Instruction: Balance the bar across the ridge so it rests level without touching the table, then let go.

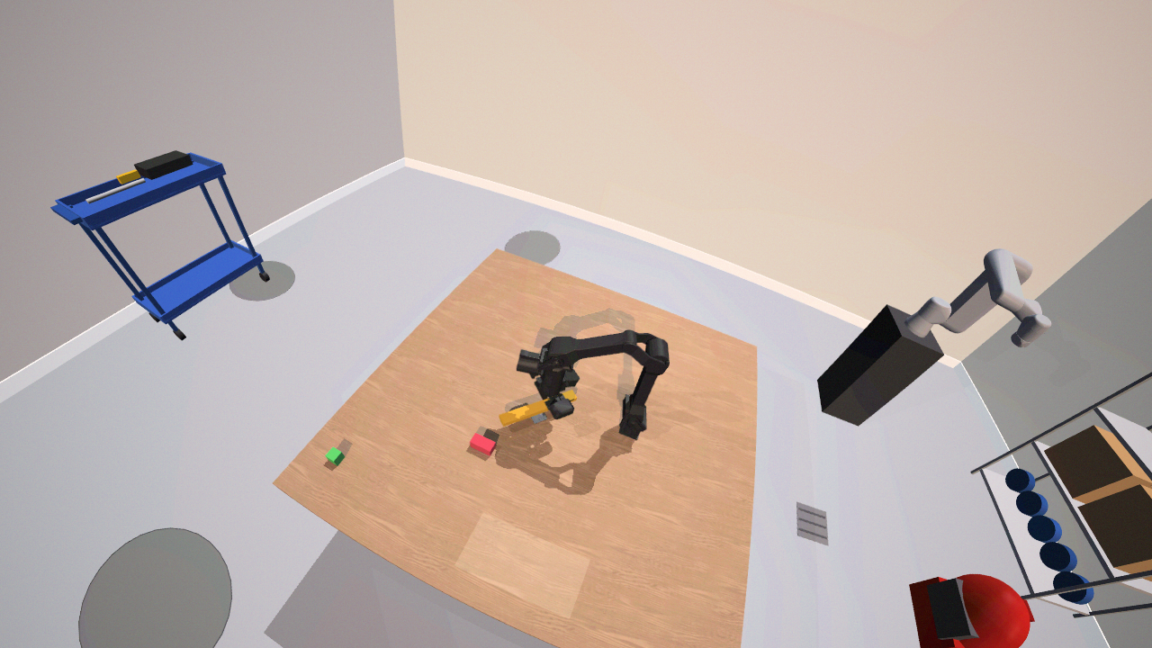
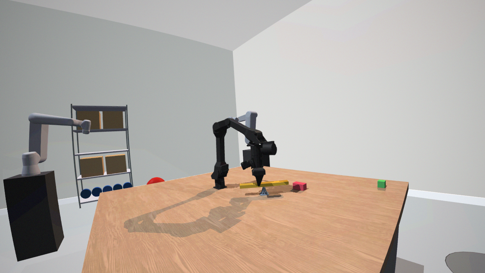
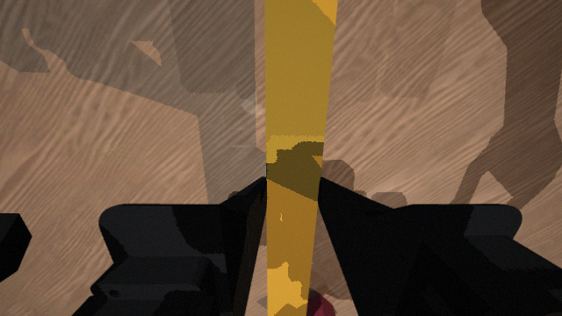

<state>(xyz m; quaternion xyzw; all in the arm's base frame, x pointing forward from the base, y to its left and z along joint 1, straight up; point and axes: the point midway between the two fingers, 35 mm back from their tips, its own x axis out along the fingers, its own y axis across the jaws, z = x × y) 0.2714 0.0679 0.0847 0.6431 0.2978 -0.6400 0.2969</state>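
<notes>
My gripper tip is now 2 cm to the right of the yellow bar and 2 cm short of it. Round my gripper tip: red block 19 cm to the left, 12 cm ahead, 3 cm below; then green cube 47 cm ahead, 43 cm to the left, 3 cm below.
</notes>
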